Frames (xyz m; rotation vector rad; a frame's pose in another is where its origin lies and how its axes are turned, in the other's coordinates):
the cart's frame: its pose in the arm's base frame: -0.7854 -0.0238 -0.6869 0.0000 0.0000 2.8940
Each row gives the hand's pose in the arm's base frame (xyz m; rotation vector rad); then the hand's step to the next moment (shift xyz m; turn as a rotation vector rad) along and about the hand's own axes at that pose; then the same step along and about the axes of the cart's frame.
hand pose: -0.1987 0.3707 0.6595 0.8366 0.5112 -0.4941
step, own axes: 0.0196 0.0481 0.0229 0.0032 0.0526 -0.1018
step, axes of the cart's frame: -0.0461 -0.0172 0.0283 0.0168 -0.1094 -0.0298
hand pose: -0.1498 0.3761 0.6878 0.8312 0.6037 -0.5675
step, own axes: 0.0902 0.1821 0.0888 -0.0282 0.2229 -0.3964
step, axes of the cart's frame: -0.1996 -0.0591 0.0765 0.0857 -0.4404 -0.0793
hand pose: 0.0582 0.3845 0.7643 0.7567 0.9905 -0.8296
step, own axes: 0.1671 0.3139 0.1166 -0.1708 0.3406 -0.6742
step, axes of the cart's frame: -0.3551 -0.1015 -0.0603 0.2178 -0.7426 -0.0283
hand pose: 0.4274 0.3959 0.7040 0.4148 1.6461 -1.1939
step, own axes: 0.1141 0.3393 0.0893 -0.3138 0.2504 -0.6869
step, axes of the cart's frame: -0.2302 -0.1056 -0.2683 0.2321 -0.7479 0.1406
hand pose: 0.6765 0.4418 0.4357 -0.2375 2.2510 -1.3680
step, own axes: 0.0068 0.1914 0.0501 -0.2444 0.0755 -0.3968
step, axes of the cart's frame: -0.0250 -0.0582 -0.1875 0.0860 -0.4352 0.1615
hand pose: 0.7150 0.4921 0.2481 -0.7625 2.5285 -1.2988
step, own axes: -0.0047 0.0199 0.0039 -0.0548 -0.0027 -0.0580
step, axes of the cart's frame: 0.0038 -0.0087 -0.0185 -0.0070 -0.0721 0.0335
